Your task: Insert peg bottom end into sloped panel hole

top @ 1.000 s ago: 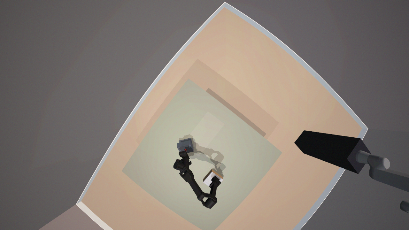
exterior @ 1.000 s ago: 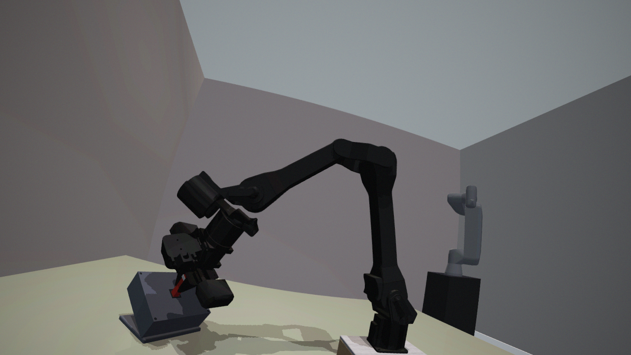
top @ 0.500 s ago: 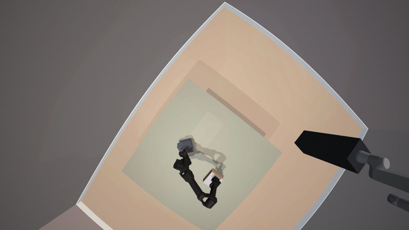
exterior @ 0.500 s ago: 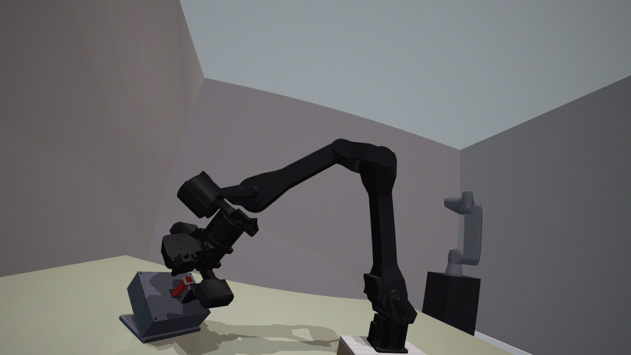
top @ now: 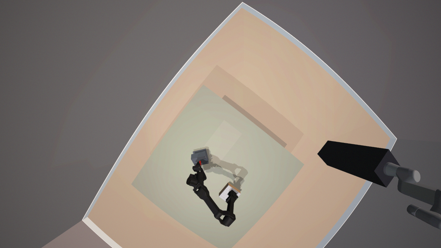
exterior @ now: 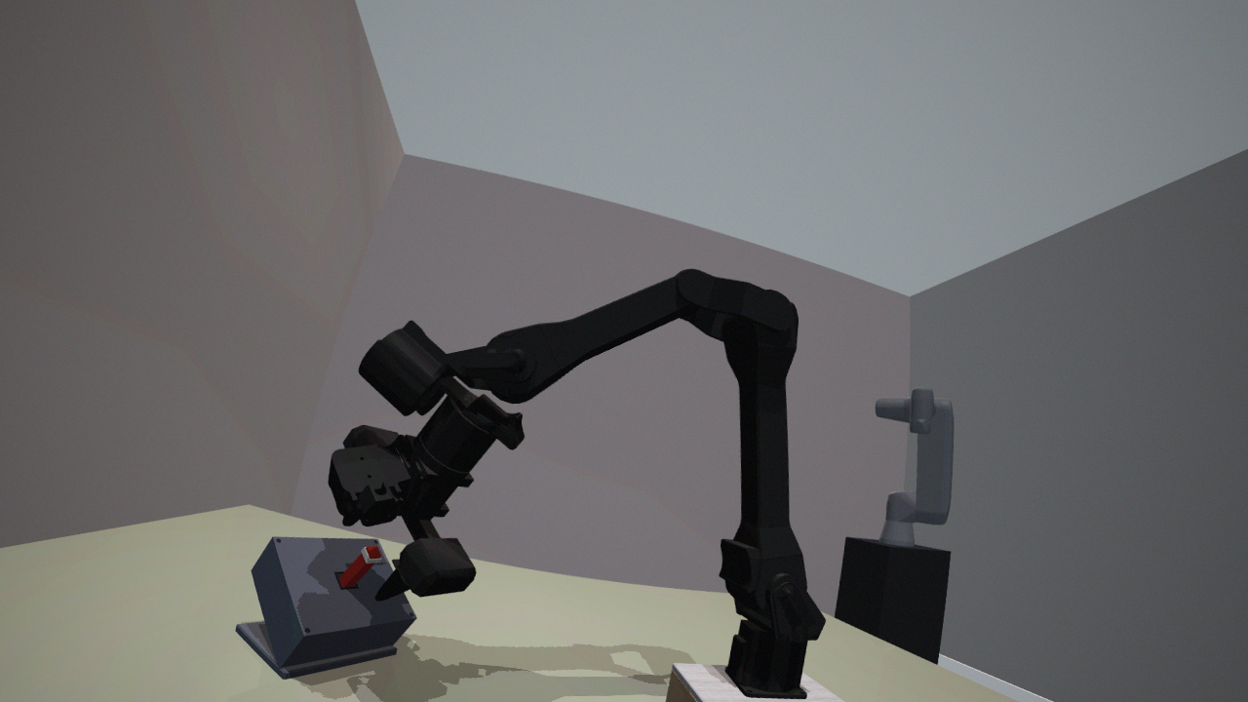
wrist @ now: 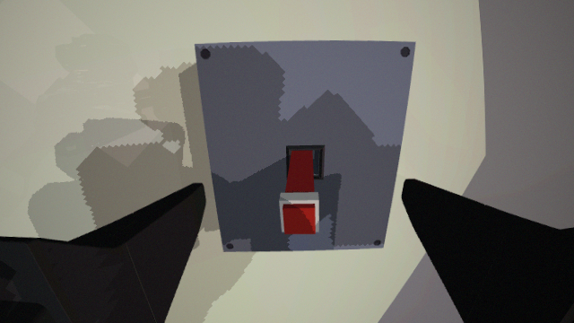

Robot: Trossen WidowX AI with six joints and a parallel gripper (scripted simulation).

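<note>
The square peg is right at my gripper tip. Round my gripper tip: grey sloped panel: 5 cm below, 3 cm ahead, 2 cm to the right.
</note>
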